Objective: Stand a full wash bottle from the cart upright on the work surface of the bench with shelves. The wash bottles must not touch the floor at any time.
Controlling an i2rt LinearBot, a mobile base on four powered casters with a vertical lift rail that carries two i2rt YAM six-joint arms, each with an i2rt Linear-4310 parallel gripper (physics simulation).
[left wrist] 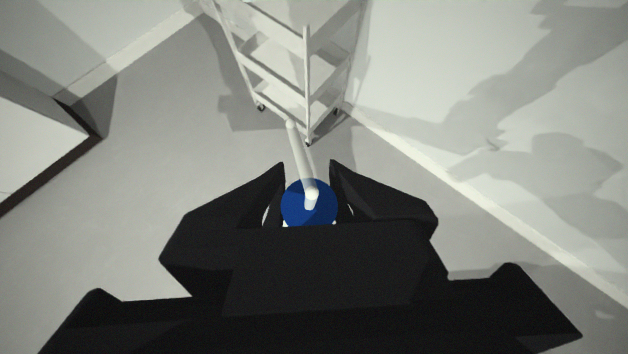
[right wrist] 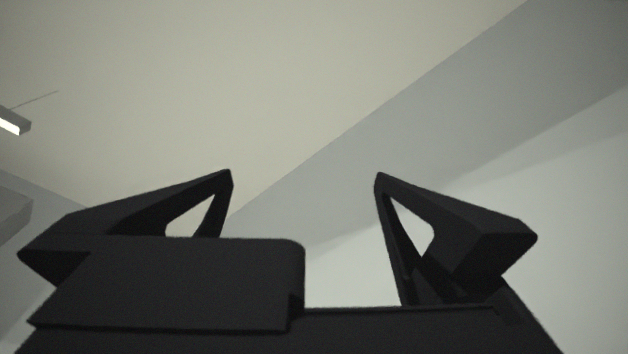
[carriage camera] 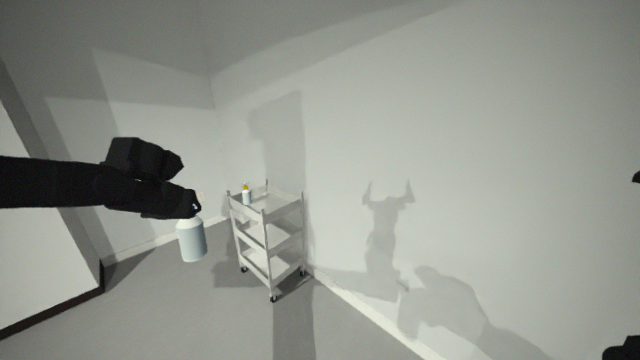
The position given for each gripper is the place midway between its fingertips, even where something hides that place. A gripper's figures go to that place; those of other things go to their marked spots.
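The left gripper (carriage camera: 194,208) is 610 mm from the lens. Then there's a white three-shelf cart (carriage camera: 270,258) and a tall white cupboard (carriage camera: 57,267), and the marked spots on the cart and the cupboard are 1350 mm apart. The cart is 1770 mm from the lens, and the cupboard is 2160 mm from the lens.
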